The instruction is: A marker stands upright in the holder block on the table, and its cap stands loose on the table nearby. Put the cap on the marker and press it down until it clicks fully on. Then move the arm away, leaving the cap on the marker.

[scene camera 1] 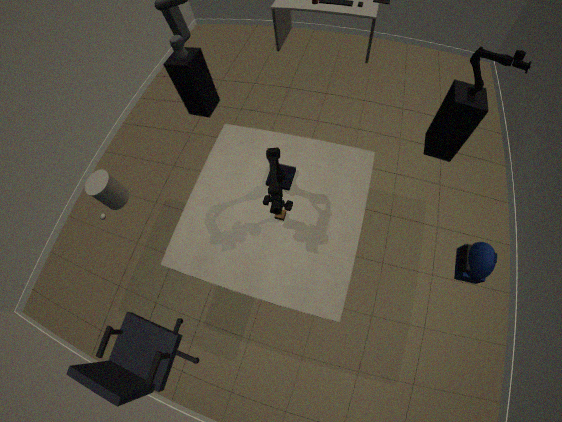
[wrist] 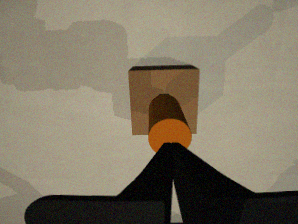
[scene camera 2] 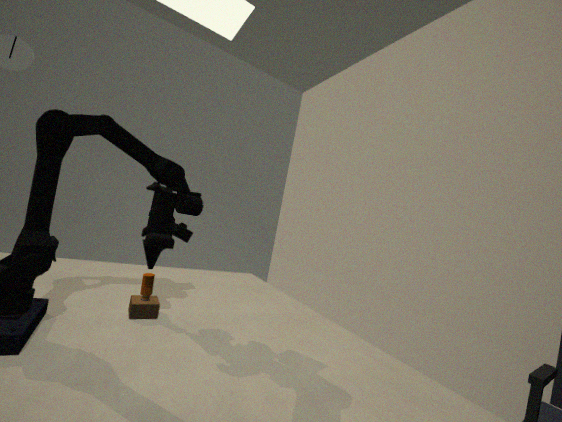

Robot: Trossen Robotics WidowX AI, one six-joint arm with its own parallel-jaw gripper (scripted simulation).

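My gripper [scene camera 2: 150,268] [wrist: 170,149], shut, holding nothing. Orange cap [wrist: 167,124].
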